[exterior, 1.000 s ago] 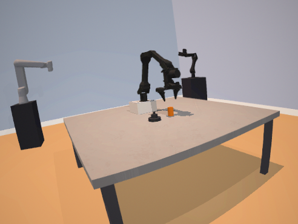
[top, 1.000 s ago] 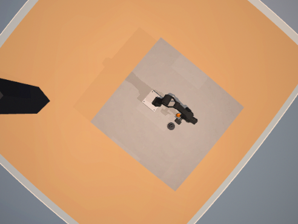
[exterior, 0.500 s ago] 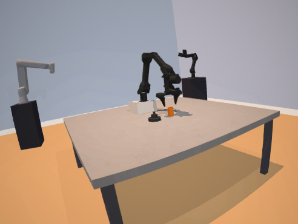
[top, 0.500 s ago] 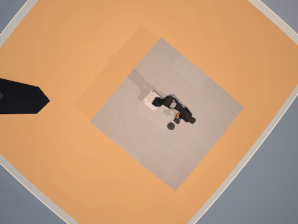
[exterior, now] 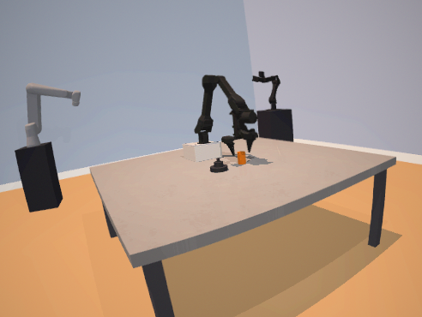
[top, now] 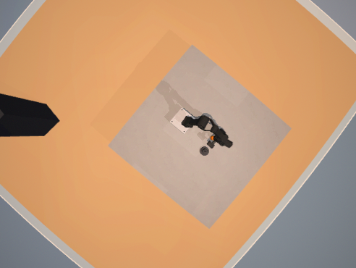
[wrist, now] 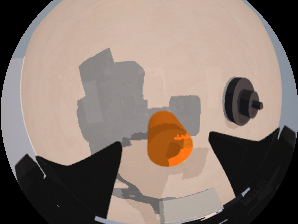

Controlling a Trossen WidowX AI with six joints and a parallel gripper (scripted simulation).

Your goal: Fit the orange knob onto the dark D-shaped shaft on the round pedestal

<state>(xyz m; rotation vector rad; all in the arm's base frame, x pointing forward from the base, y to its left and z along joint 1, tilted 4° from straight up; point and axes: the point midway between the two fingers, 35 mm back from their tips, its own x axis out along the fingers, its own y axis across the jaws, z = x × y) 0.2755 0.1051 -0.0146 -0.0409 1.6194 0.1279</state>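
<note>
Right now the orange knob is 20 mm below my gripper tip. Round my gripper tip: round pedestal 40 mm ahead, 140 mm to the right, 20 mm below.
</note>
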